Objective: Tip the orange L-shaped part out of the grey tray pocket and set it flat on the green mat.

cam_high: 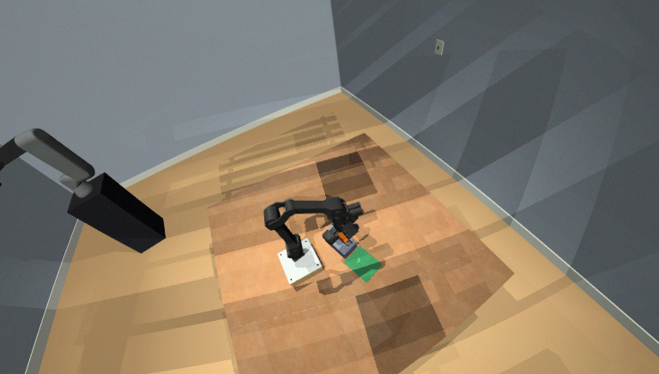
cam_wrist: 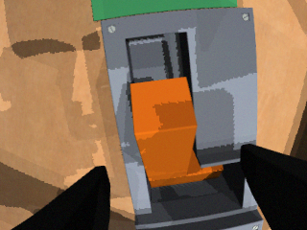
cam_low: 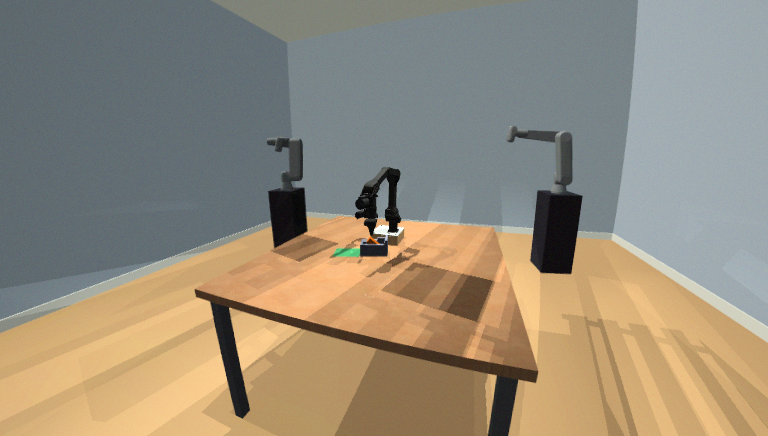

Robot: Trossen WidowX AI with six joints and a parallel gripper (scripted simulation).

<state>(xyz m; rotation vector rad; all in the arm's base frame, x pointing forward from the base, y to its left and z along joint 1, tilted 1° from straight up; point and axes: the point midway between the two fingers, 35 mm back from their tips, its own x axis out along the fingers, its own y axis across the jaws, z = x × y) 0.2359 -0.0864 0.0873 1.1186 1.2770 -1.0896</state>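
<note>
Now: gripper tip 8 cm above the orange l-shaped part, 3 cm to the right of it and 2 cm past it. The rest, counted from my gripper tip: green mat (14 cm to the right, 13 cm below).
</note>
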